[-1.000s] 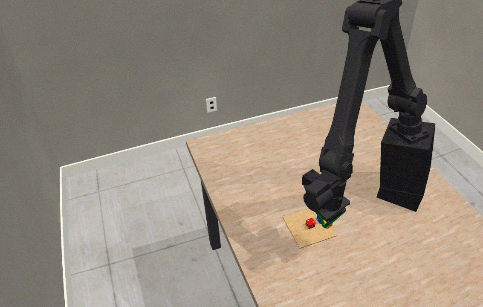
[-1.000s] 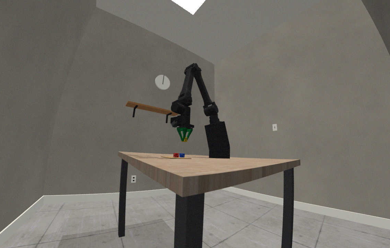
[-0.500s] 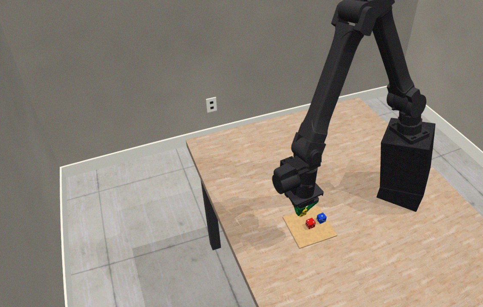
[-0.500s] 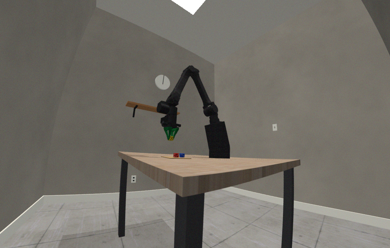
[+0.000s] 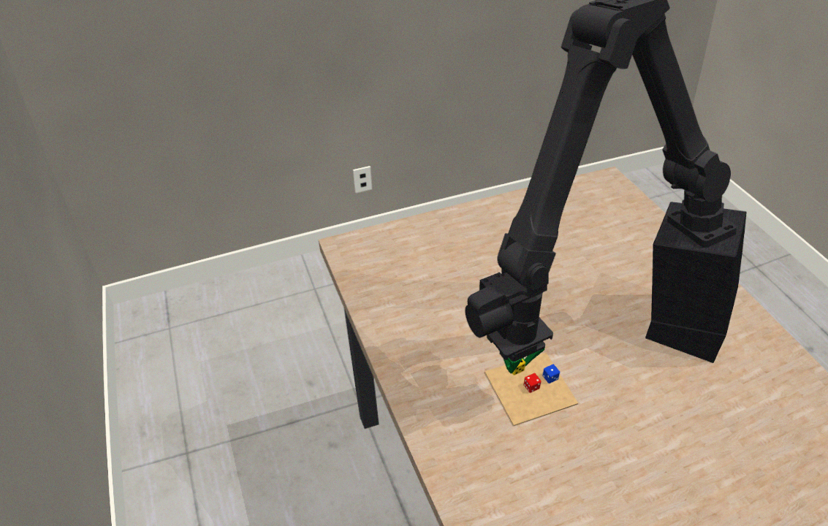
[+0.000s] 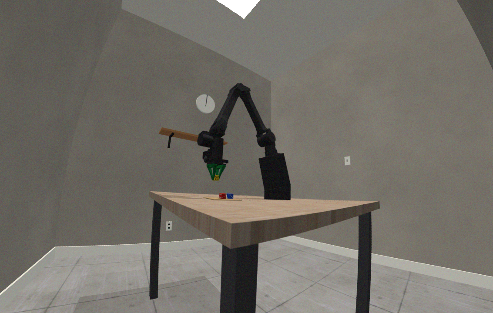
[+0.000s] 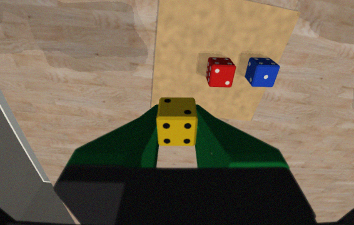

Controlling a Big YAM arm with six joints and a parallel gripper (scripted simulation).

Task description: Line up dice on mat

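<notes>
Now: the red die 50 mm behind my hand and 80 mm below it. From my hand the other things lie so: blue die 90 mm behind, 10 mm to the right, 80 mm below; then tan mat 50 mm behind, 100 mm below; then yellow die right at my hand.
</notes>
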